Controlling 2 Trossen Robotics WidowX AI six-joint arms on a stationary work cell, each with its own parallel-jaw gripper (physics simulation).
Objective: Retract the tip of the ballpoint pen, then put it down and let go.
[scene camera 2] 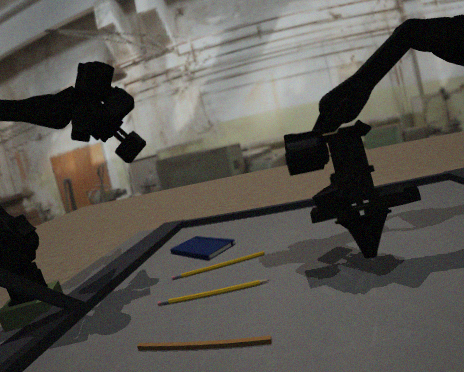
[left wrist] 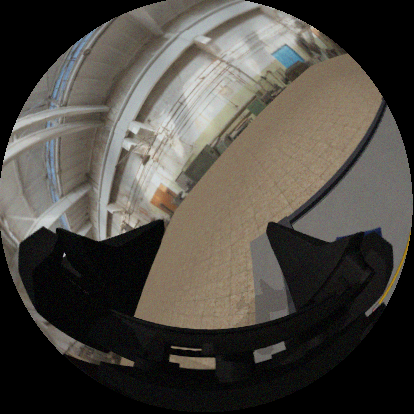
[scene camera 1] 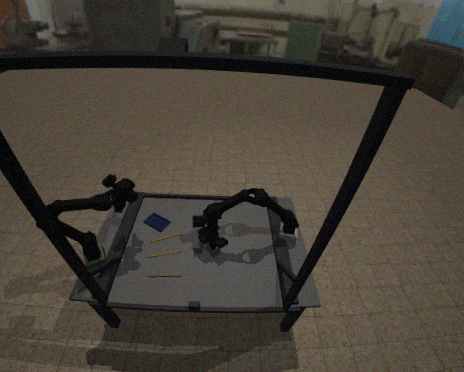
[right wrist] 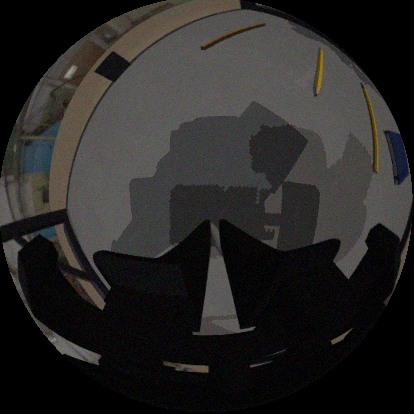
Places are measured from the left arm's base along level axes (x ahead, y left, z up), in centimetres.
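Pixels of known places: left gripper, fingertip midpoint: (scene camera 2: pixel 119 131) (left wrist: pixel 217 226); right gripper, fingertip midpoint: (scene camera 2: pixel 370 257) (scene camera 1: pixel 212 249) (right wrist: pixel 214 224); left arm's base, link origin: (scene camera 1: pixel 93 255); right arm's base, link origin: (scene camera 1: pixel 288 229).
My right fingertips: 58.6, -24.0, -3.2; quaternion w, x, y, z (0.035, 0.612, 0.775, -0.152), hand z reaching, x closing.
Ahead of a thing's pixels: the offset from my right fingertips to its top centre, as dx, dy, dz.
The pen {+5.2, +4.3, +0.5} (right wrist: pixel 215 241) shows as a thin grey sliver between the fingers in the right wrist view; most of it is hidden by them, and its tip cannot be made out. My right gripper (scene camera 1: pixel 214 245) (scene camera 2: pixel 370 254) (right wrist: pixel 214 224) is shut on the pen, pointing down with its fingertips close to the table top. My left gripper (left wrist: pixel 217 226) is open and empty, raised beyond the table's left edge in scene camera 1.
Two yellow pencils {-20.3, +20.0, -0.1} (scene camera 1: pixel 166 238) {-24.1, +10.0, +0.1} (scene camera 2: pixel 215 293) (right wrist: pixel 320 70) and an orange-brown stick {-29.1, -2.2, -0.1} (scene camera 1: pixel 164 276) (scene camera 2: pixel 205 344) (right wrist: pixel 232 35) lie left of the right gripper in scene camera 2. A blue book {-20.6, +33.6, +0.4} (scene camera 1: pixel 157 222) (scene camera 2: pixel 201 247) (right wrist: pixel 397 156) lies behind them. Dark frame posts (scene camera 1: pixel 345 200) stand at the table's sides.
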